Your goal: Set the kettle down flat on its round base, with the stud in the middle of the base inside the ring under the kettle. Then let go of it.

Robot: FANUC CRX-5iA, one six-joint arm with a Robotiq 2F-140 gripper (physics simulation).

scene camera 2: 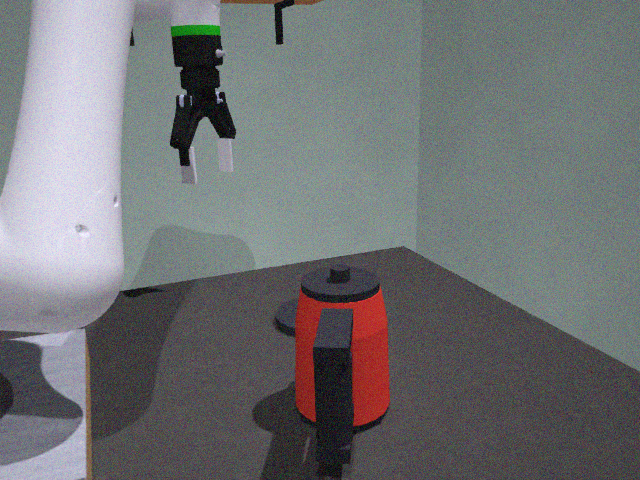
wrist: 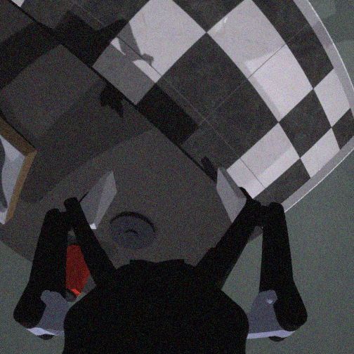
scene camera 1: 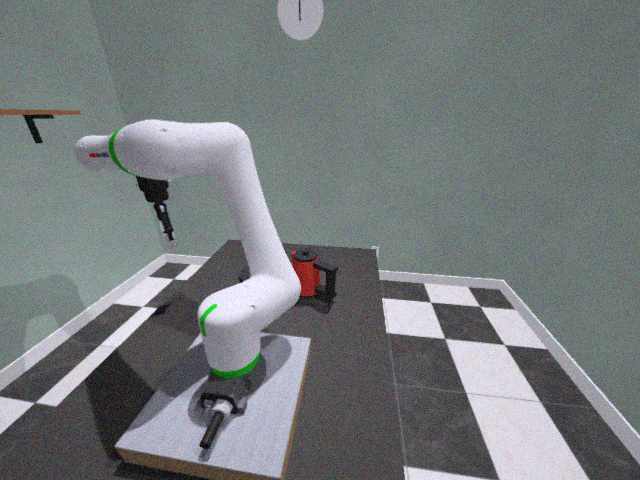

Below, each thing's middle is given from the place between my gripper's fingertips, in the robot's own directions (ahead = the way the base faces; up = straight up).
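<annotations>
Dark round base (wrist: 132,231): my hand 210 mm above it, 300 mm to the left of it, 110 mm short of it. Red kettle (wrist: 77,272), from my hand: 120 mm below, 580 mm to the right, 40 mm ahead.
</annotations>
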